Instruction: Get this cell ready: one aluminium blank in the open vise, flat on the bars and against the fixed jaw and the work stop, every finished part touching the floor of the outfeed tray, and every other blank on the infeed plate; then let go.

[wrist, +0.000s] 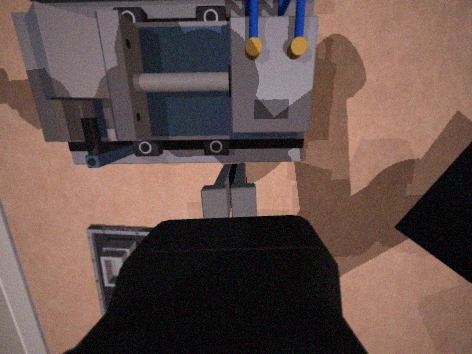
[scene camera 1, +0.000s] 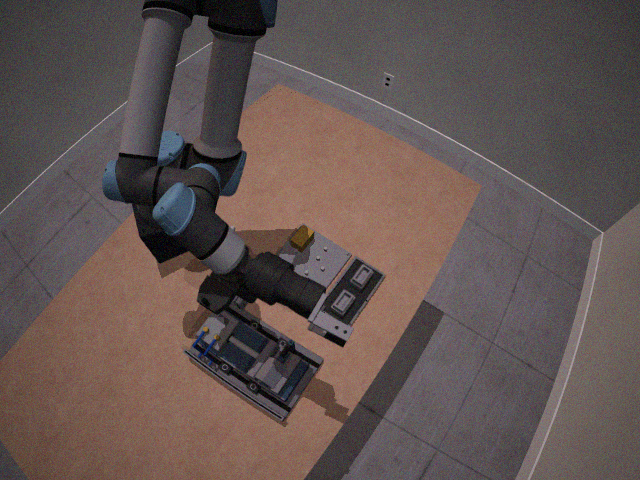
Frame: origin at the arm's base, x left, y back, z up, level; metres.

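Seen in the pictures: hand, its tool point: (wrist: 234,183) (scene camera 1: 241,303).
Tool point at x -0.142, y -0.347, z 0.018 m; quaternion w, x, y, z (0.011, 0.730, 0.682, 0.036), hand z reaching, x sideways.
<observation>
Offsets run from my tool point to a thing's middle. "pt": to the spot under its first point.
The vise @[dy -0.053, dx -0.085, dz -0.105 m] (scene camera 1: 192,356) (wrist: 187,156) stands open. Between its moving jaw (wrist: 72,55) and its fixed jaw (wrist: 282,82) show the spindle @[pt dy -0.036, dx -0.078, dz -0.068 m] (wrist: 182,81) and blue floor; no blank shows there. My gripper (wrist: 232,172) is shut and empty, over the mat just outside the vise's side, near the fixed-jaw end. Its fingers are not clear in the scene view. The infeed plate @[dy -0.058, dx +0.220, dz -0.151 m] (scene camera 1: 338,257) carries a brass-coloured block @[dy -0.018, dx +0.272, dz -0.129 m] (scene camera 1: 302,238) at one corner; the arm covers part of the plate. Finished parts @[pt dy -0.210, dx +0.237, dz -0.128 m] (scene camera 1: 361,276) @[pt dy -0.194, dx +0.147, dz -0.128 m] (scene camera 1: 342,302) (wrist: 113,270) with recesses sit in the outfeed tray (scene camera 1: 376,284) (wrist: 93,255).
A black post @[pt dy -0.125, dx -0.043, dz -0.059 m] (wrist: 91,135) with a blue arm (wrist: 112,155) stands at the vise's side. Two blue tubes with yellow tips @[pt dy +0.060, dx -0.088, dz -0.044 m] (scene camera 1: 205,329) (wrist: 254,47) reach over the fixed jaw. Round pins @[dy -0.086, dx +0.279, dz -0.143 m] (scene camera 1: 325,249) stand on the plate. The black robot base (wrist: 442,215) is at the right.
</observation>
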